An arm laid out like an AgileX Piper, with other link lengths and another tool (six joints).
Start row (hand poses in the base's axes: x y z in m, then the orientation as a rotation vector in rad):
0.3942 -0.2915 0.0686 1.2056 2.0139 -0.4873
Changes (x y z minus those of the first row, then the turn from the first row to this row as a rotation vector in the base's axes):
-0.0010 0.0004 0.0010 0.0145 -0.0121 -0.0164
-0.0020 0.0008 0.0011 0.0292 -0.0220 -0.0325
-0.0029 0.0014 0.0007 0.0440 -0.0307 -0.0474
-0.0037 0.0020 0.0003 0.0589 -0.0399 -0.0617
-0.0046 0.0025 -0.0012 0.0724 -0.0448 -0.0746
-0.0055 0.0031 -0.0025 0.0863 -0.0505 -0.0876
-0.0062 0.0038 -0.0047 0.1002 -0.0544 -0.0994
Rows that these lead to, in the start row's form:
0.3932 -0.2911 0.0696 1.2319 2.0020 -0.4731
0.3922 -0.2907 0.0697 1.2578 1.9919 -0.4600
0.3913 -0.2901 0.0693 1.2825 1.9832 -0.4470
0.3905 -0.2895 0.0689 1.3064 1.9743 -0.4332
0.3896 -0.2890 0.0674 1.3280 1.9691 -0.4230
0.3887 -0.2884 0.0661 1.3499 1.9630 -0.4118
0.3880 -0.2877 0.0639 1.3705 1.9590 -0.4012

